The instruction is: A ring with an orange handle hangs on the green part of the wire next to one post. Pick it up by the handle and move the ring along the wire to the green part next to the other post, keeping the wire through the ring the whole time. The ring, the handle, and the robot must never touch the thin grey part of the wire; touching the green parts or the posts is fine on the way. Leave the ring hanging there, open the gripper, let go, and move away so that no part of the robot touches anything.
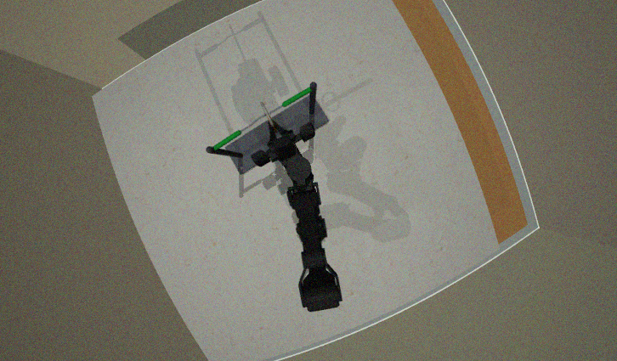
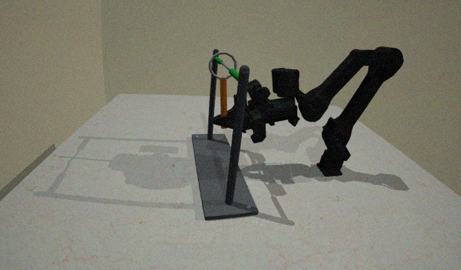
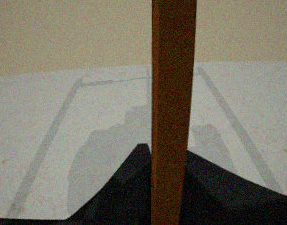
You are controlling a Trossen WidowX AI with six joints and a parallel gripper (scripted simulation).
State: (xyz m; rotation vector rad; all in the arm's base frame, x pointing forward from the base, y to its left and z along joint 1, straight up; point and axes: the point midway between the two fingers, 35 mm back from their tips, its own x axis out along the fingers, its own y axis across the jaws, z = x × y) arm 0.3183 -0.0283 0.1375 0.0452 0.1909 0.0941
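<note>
My gripper tip is 2 cm past the ring with orange handle, 1 cm to the left of it and 9 cm below it.
</note>
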